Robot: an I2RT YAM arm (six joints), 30 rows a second.
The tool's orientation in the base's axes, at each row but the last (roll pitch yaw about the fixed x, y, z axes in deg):
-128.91, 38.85, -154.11
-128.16, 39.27, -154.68
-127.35, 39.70, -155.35
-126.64, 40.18, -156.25
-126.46, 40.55, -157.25
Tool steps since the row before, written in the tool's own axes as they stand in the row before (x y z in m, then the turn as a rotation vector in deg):
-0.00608, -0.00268, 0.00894, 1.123, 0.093, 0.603
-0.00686, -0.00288, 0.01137, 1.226, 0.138, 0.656
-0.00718, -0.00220, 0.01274, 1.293, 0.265, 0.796
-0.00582, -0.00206, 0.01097, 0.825, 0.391, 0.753
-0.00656, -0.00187, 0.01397, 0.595, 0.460, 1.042
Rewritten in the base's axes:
0.01002, -0.00474, 0.00106, -0.353, -0.628, -1.056
0.01211, -0.00613, 0.00066, -0.380, -0.656, -1.174
0.01327, -0.00652, -0.00001, -0.305, -0.659, -1.360
0.01100, -0.00612, 0.00002, 0.023, -0.395, -1.115
0.01345, -0.00775, -0.00090, 0.394, -0.447, -1.138

